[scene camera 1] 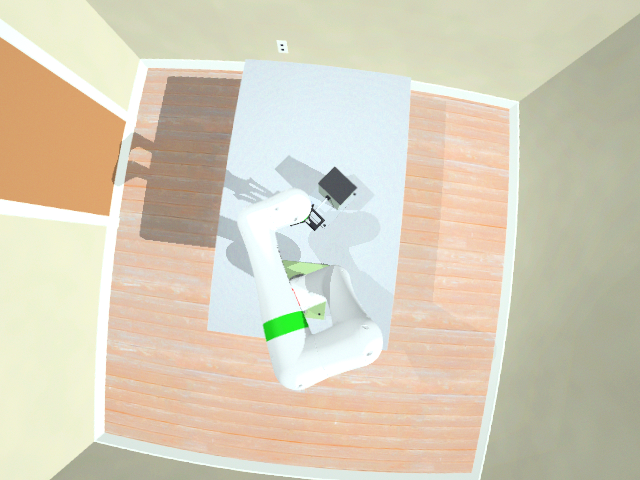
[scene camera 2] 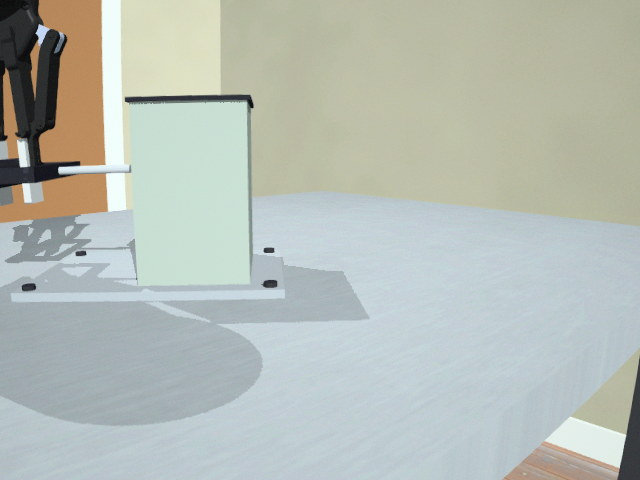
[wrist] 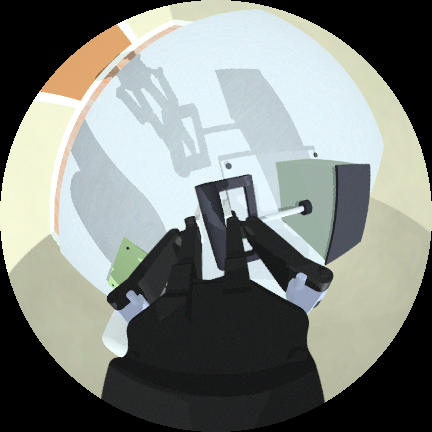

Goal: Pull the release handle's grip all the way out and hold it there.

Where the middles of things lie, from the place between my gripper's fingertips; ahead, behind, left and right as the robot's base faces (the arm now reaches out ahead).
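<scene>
There is the base plate (wrist: 262, 167), and my gripper is 130 mm short of it. My gripper is also 80 mm to the left of the plate and 70 mm above it.
</scene>
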